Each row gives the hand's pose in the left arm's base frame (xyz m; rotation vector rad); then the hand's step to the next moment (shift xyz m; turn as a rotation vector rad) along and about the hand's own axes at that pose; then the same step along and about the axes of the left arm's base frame.
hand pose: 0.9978 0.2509 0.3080 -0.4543 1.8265 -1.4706
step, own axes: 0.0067 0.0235 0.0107 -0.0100 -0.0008 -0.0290
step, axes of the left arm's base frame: 0.0073 -0.0052 -0.0251 -0.0145 0.0263 0.0061
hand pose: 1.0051 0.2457 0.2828 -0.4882 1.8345 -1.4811
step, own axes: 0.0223 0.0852 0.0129 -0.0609 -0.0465 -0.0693
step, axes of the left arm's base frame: 0.0066 -0.0011 -0.0888 -0.0162 0.0762 0.0679
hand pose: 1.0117 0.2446 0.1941 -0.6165 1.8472 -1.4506
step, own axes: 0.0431 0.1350 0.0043 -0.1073 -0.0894 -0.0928
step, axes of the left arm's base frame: -0.0174 0.0009 -0.1407 -0.0065 0.1137 0.1230
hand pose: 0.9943 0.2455 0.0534 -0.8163 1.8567 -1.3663
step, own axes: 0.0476 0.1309 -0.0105 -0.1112 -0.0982 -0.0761
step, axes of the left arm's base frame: -0.0475 0.0002 -0.1314 0.0101 0.1057 0.1285
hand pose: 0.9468 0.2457 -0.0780 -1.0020 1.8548 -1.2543
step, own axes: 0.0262 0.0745 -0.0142 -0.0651 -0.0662 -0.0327
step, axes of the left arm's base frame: -0.0411 0.0011 -0.0689 0.0179 0.0547 0.0798
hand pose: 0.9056 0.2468 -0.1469 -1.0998 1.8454 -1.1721
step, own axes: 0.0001 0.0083 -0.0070 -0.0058 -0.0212 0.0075
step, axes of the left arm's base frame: -0.0085 0.0043 -0.0052 0.0151 -0.0024 0.0175
